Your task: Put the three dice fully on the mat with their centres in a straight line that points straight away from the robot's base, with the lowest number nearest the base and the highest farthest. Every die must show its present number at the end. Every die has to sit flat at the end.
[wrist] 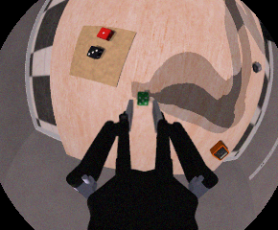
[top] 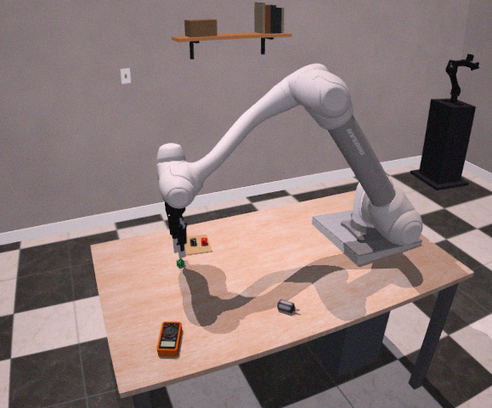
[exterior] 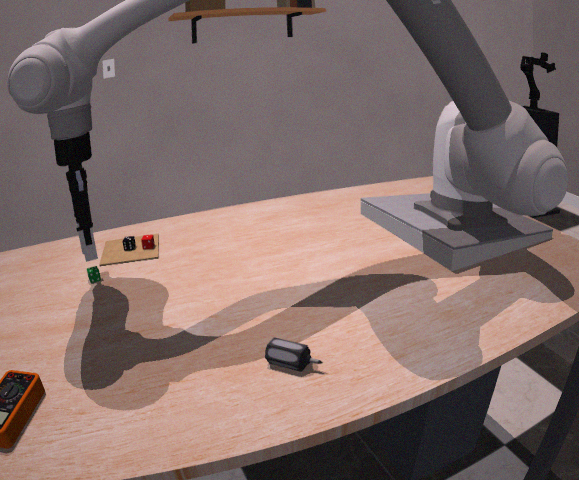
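Right now the green die is 7 cm below my hand. Also, from my hand: black die 8 cm behind, 13 cm to the right, 7 cm below; tan mat 8 cm behind, 13 cm to the right, 8 cm below; red die 12 cm behind, 12 cm to the right, 7 cm below.
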